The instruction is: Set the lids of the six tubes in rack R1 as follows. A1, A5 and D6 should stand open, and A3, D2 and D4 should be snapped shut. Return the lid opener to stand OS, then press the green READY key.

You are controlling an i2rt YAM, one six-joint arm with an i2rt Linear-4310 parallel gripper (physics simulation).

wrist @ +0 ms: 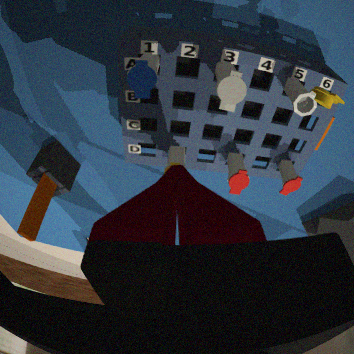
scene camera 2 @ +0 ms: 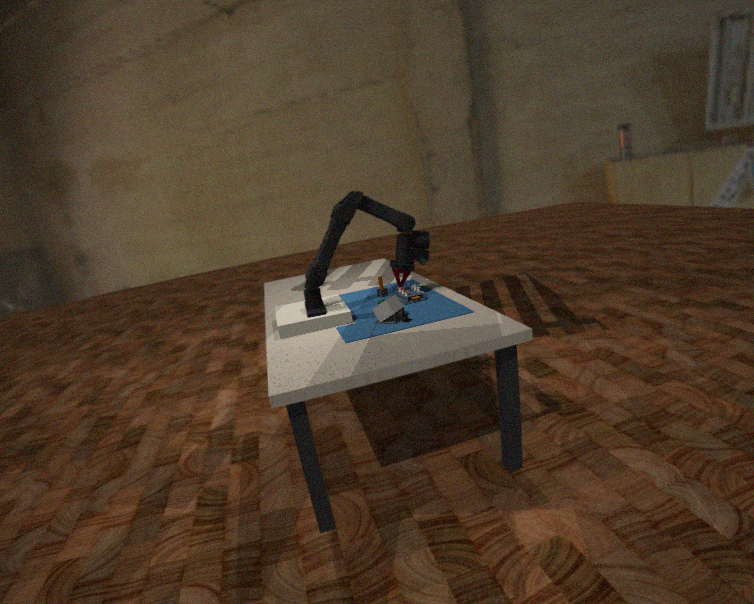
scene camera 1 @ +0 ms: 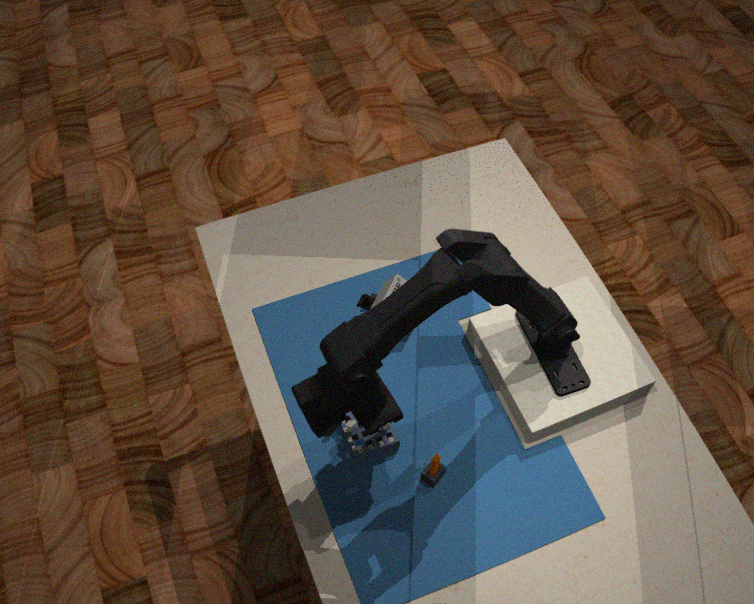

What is my gripper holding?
Nothing.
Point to an orange-handled tool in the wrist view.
28,228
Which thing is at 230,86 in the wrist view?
A white lid.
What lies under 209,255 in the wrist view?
My gripper.
